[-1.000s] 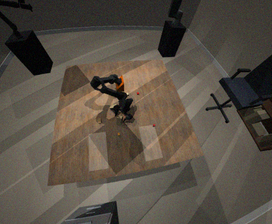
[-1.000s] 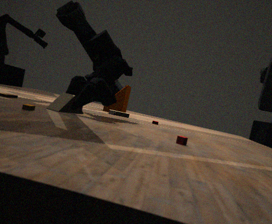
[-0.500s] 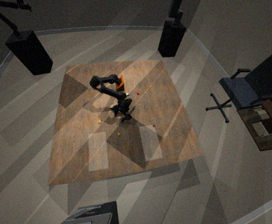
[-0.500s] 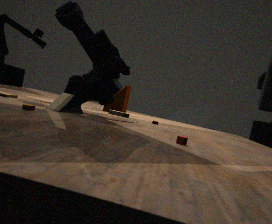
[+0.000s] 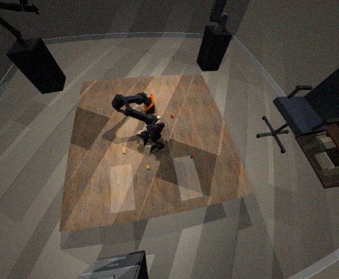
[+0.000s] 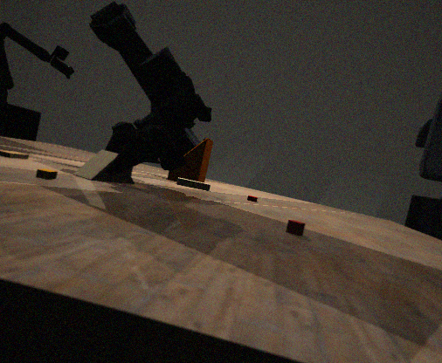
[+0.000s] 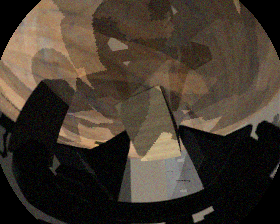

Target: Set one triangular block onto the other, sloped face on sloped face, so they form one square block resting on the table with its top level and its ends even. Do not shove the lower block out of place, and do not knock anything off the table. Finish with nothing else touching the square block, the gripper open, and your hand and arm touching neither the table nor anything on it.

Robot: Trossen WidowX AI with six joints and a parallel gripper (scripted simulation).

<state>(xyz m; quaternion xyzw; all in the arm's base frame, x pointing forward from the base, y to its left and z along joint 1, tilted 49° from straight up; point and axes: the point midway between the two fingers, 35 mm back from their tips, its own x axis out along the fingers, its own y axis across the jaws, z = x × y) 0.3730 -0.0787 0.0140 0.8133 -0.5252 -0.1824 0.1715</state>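
The pale triangular block lies 1 cm above my gripper tip. From my gripper tip the other things lie so: dark flat piece (17 cm to the right, 3 cm behind, 1 cm below); then yellow piece (13 cm ahead, 2 cm to the right, 1 cm below).
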